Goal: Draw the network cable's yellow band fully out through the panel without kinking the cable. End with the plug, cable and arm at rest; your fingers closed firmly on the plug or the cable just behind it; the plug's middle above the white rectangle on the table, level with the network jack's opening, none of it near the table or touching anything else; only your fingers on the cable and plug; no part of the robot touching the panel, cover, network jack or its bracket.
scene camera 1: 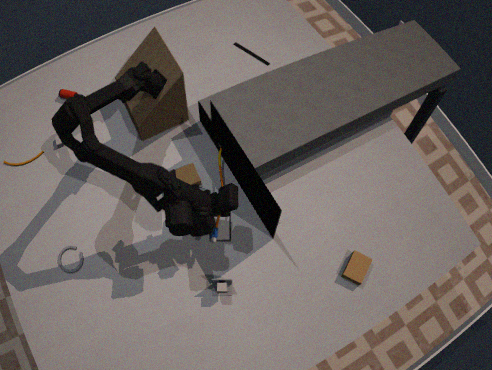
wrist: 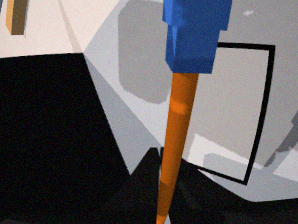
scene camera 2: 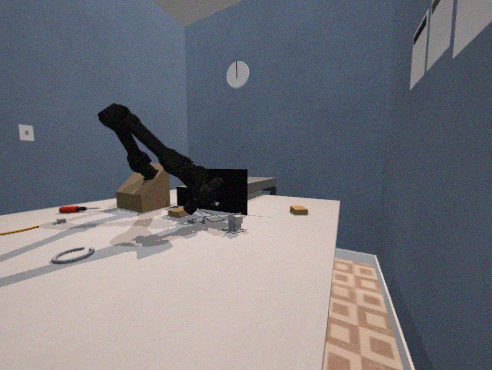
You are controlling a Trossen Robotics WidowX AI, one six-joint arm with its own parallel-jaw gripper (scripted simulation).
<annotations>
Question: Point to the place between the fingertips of my gripper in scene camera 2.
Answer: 216, 209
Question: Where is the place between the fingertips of my gripper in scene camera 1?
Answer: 227, 214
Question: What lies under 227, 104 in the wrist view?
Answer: A white rectangle.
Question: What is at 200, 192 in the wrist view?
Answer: My gripper.
</annotations>
